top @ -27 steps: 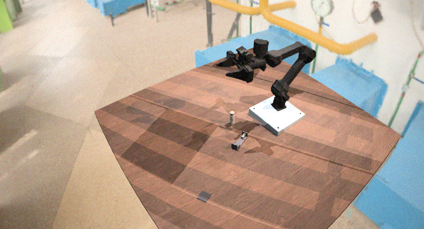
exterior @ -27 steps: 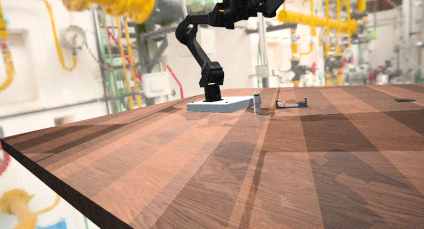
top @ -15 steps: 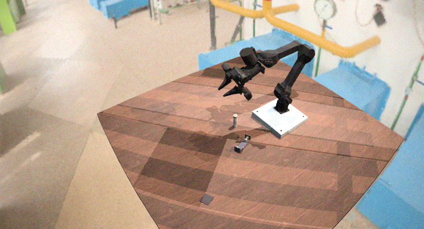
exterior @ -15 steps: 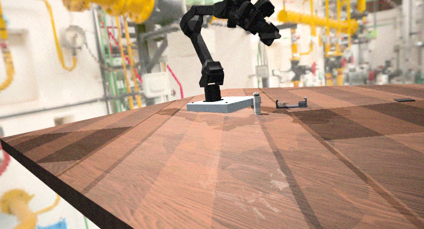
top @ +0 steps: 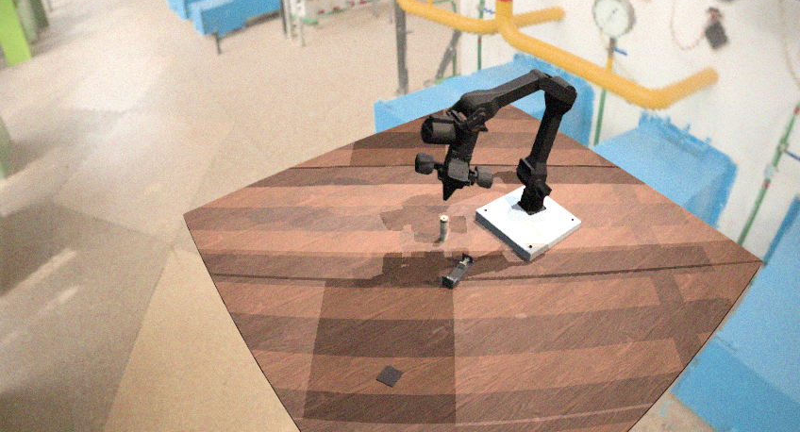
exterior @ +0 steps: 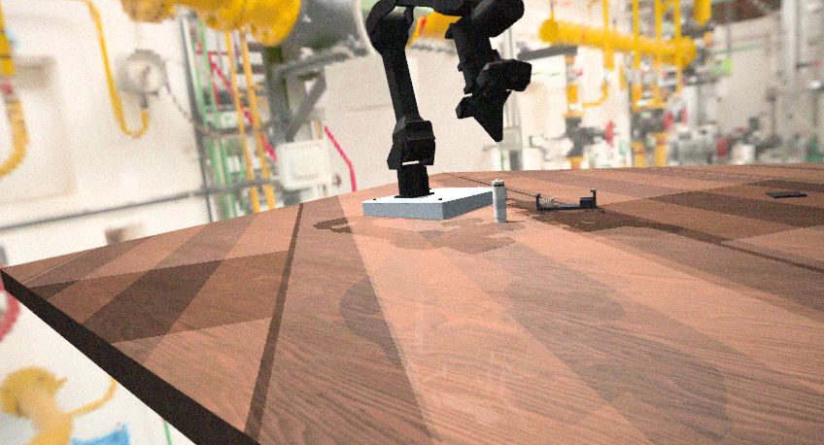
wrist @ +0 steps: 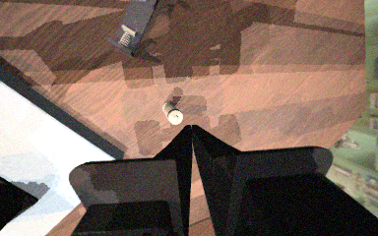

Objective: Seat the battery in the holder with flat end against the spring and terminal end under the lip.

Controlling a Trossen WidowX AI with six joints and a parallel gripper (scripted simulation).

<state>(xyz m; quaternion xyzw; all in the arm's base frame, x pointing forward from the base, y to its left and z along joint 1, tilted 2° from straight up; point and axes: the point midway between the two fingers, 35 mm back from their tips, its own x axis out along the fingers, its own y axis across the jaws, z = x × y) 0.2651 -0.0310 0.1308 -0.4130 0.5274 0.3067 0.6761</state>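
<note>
My gripper tip is now 1 cm to the left of the battery and 10 cm above it.
</note>
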